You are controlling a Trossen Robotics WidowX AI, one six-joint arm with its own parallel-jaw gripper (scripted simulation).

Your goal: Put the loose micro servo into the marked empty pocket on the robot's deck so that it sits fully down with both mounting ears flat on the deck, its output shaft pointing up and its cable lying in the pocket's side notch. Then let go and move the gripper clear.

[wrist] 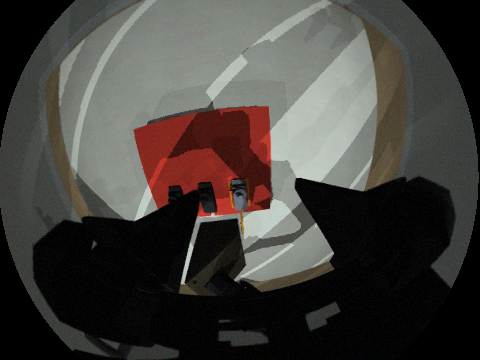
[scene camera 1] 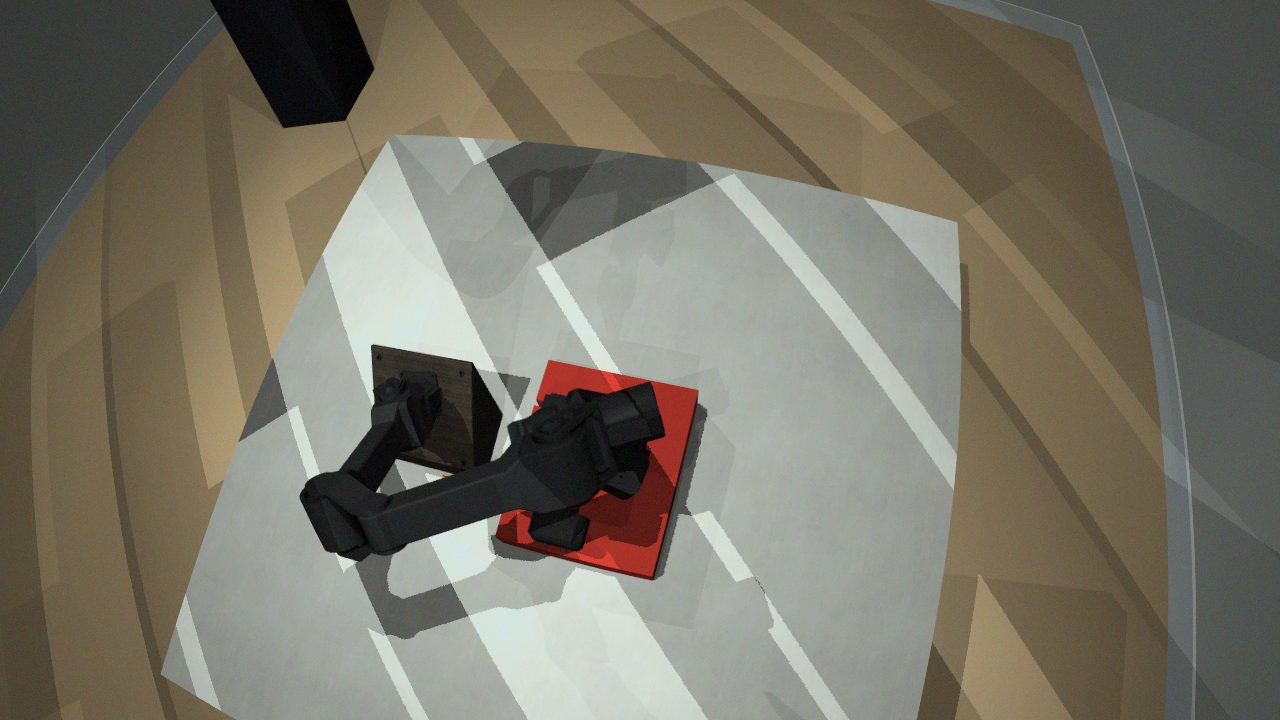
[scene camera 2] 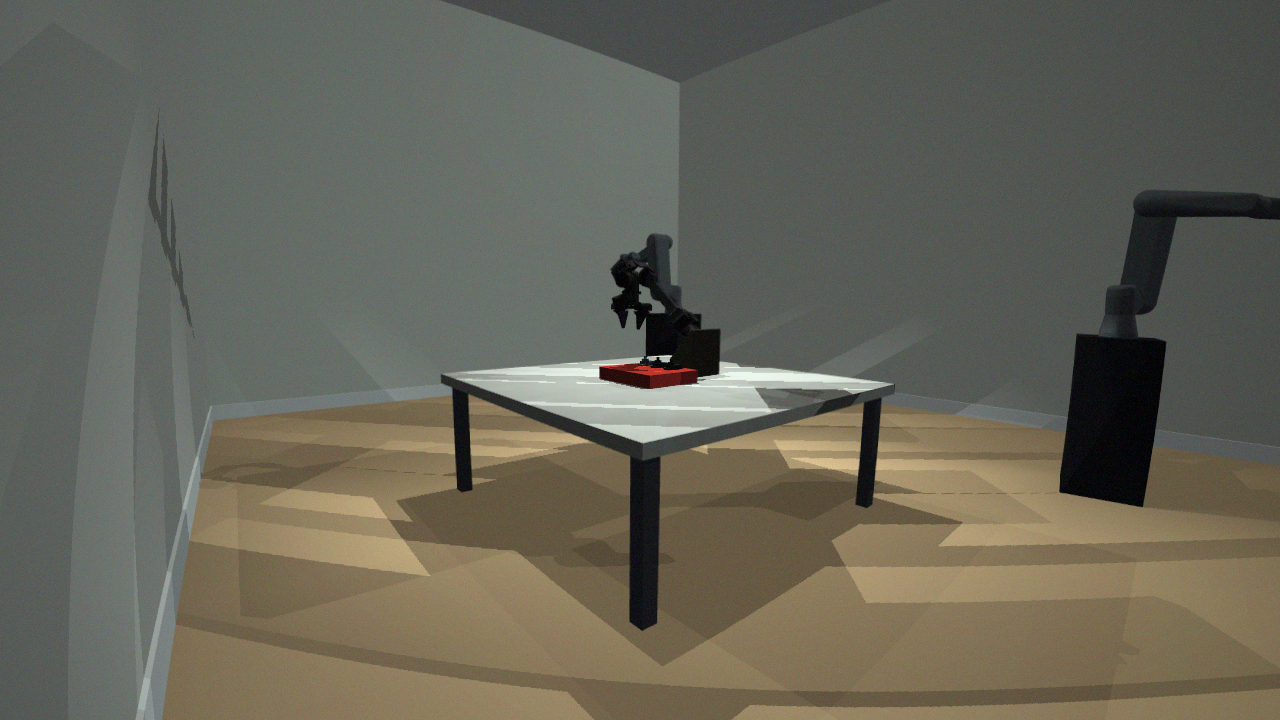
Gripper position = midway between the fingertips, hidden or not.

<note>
The gripper (scene camera 1: pixel 584 489) is open, holding nothing.
The gripper also shows in the wrist view (wrist: pixel 248 189) and in scene camera 2 (scene camera 2: pixel 630 328).
</note>
